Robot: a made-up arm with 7 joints.
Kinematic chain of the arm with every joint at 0, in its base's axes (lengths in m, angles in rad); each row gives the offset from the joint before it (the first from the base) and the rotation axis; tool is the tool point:
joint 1: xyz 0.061 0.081 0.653 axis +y
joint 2: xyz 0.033 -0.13 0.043 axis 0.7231 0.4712 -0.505
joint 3: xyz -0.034 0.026 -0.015 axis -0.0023 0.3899 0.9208
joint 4: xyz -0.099 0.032 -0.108 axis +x
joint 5: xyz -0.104 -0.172 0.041 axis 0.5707 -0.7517 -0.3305
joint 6: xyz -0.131 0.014 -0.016 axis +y
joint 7: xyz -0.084 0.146 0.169 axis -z
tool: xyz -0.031 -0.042 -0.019
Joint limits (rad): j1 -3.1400..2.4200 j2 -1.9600..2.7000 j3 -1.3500..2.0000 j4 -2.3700..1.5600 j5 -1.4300..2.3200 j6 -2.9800..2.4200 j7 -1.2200..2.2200
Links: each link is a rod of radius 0.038 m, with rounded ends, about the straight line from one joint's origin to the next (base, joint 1, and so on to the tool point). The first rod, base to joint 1, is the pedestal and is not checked.
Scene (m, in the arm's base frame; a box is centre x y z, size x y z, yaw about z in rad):
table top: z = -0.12
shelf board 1: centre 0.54 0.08 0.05 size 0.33 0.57 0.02 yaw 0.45
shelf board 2: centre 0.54 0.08 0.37 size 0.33 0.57 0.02 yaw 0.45
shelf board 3: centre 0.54 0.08 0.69 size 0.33 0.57 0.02 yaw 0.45
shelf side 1: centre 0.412 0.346 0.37 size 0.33 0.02 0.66 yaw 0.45
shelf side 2: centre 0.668 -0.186 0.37 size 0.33 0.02 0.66 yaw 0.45
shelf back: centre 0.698 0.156 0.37 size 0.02 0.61 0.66 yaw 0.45
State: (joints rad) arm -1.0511 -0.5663 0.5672 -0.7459 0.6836 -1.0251 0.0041
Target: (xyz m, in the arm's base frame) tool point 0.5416 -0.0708 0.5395
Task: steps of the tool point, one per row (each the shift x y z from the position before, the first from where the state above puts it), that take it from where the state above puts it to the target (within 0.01 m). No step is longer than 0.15 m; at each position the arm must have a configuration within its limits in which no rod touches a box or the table.
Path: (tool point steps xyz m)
1: 0.1300 0.0414 -0.0165
2: 0.1118 0.0542 0.0375
3: 0.0733 0.0606 0.0750
4: 0.0268 0.0622 0.0894
5: 0.0656 -0.0098 -0.0189
6: 0.0688 0.0195 -0.0099
7: 0.0615 0.0448 0.0061
8: 0.0432 0.0610 0.0227

